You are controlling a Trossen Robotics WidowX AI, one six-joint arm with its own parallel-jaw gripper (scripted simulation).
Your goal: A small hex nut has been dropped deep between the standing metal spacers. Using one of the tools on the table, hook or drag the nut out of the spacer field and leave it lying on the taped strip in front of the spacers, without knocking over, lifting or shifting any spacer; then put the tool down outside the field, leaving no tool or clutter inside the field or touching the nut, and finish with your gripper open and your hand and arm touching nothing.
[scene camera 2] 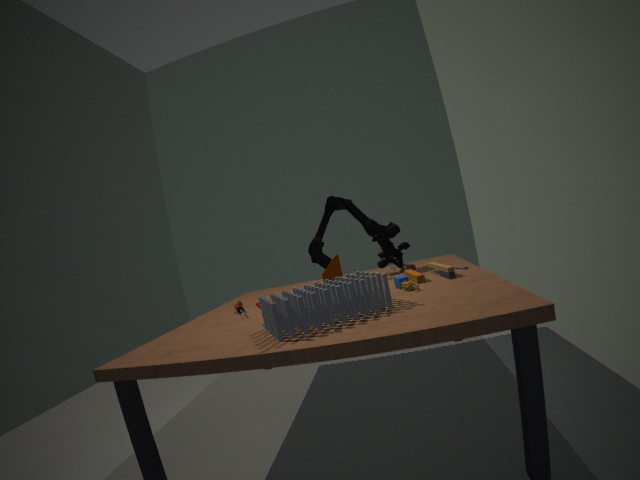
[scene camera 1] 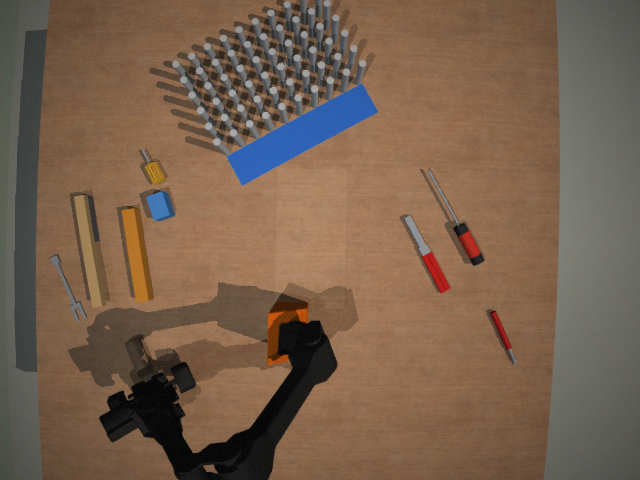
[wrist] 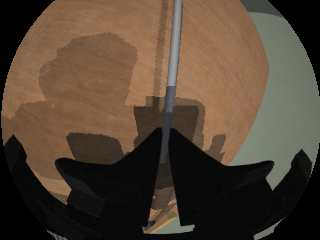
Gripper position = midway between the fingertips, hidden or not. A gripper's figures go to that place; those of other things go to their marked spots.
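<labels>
My gripper (scene camera 1: 151, 385) is 112 cm from the lens. There is a tan bar (scene camera 1: 85, 211) as well, 110 cm from the lens, while an orange bar (scene camera 1: 138, 262) sits 105 cm from the lens.
</labels>
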